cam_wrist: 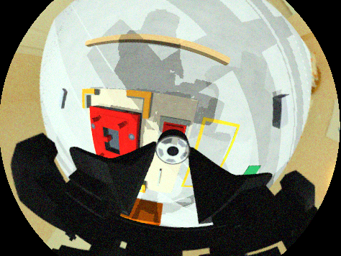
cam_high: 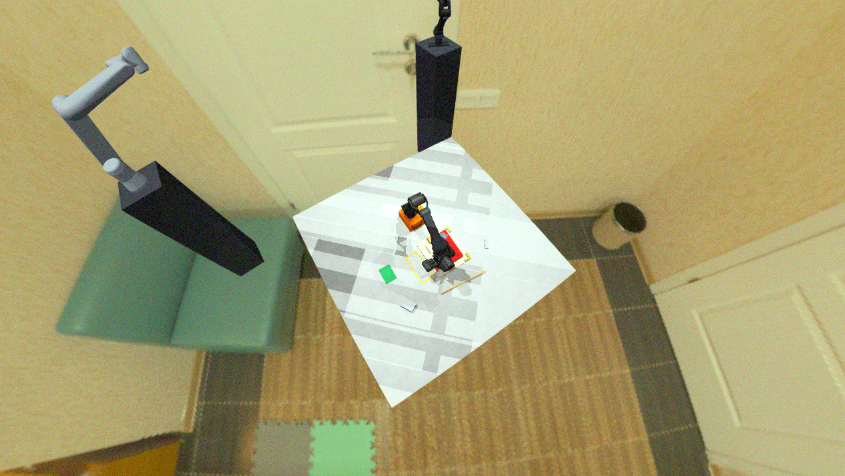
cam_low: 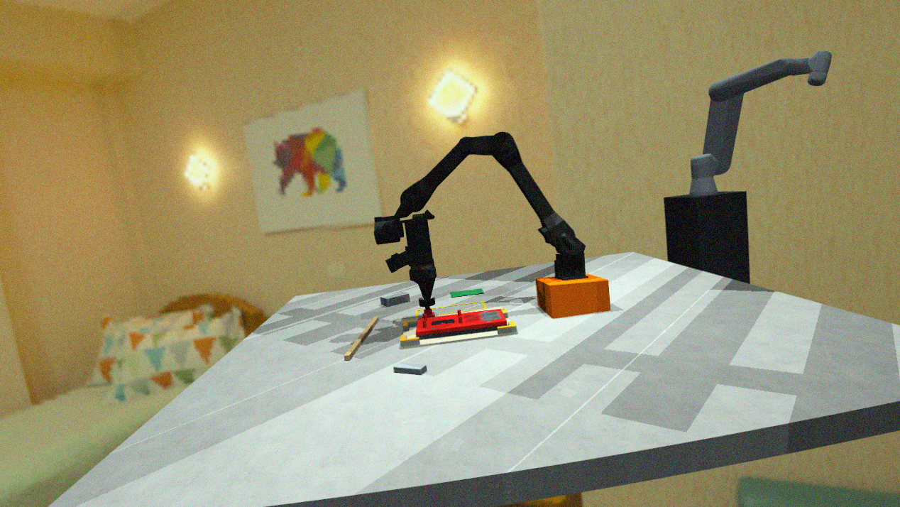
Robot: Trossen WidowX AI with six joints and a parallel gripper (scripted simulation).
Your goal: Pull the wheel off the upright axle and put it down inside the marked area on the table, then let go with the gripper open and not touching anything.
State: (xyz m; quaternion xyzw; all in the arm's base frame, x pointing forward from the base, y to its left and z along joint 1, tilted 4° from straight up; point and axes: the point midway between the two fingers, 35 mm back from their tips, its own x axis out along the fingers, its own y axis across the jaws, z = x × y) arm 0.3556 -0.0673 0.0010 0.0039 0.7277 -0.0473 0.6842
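Right now my gripper tip is 20 mm above the black upright axle. Round my gripper tip: wooden stick: 160 mm ahead, 60 mm to the left, 50 mm below; grey wheel: right at my gripper tip; green flat block: 260 mm to the right, 140 mm behind, 50 mm below.
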